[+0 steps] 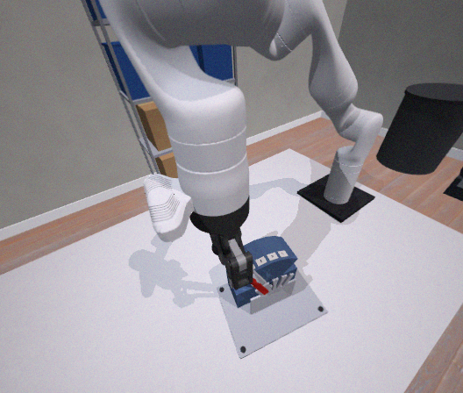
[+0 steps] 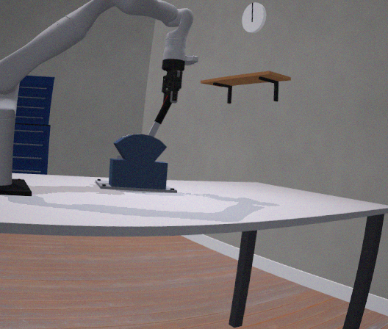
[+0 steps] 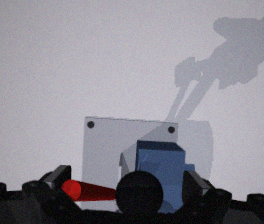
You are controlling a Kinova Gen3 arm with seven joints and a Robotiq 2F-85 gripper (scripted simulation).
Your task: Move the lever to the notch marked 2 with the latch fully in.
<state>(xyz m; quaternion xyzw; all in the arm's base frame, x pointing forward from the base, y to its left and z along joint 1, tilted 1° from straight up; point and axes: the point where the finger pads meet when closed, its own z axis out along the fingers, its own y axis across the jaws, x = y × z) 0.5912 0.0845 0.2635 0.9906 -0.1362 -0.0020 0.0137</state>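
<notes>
Now: hand 40 mm past the red bar, 30 mm to the right of it and 100 mm above it.
</notes>
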